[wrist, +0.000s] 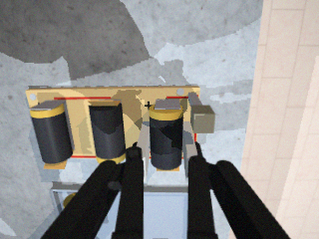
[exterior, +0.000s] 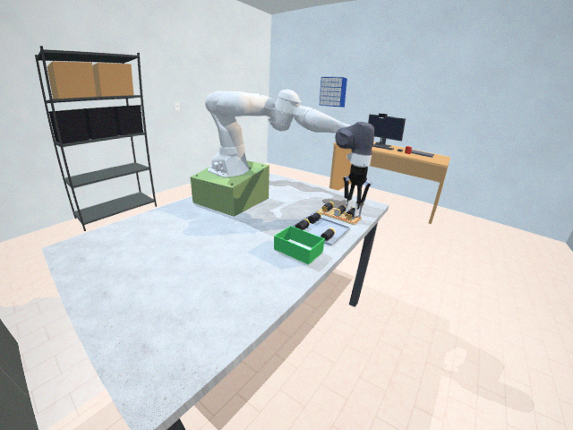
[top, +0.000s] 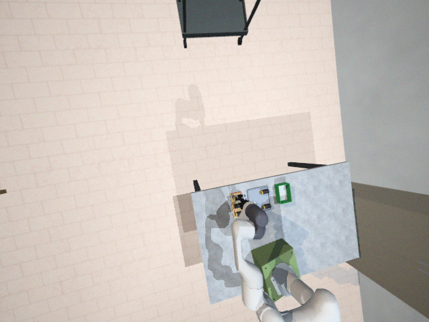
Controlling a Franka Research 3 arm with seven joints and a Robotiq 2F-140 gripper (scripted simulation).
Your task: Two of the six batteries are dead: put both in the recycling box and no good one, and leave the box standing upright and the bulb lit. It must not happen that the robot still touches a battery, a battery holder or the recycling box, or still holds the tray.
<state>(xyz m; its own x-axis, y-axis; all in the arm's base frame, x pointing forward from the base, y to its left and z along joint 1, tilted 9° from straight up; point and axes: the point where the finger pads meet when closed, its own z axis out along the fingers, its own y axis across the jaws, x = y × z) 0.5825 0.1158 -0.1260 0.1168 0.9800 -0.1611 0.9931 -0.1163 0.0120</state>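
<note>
Now: the post 3 cm ahead of my hand, 3 cm to the left of it and 2 cm below it. The rest, counted from my hand: grey tray (8 cm behind, 18 cm to the right, 6 cm below); then green recycling box (8 cm behind, 38 cm to the right, 4 cm below).
</note>
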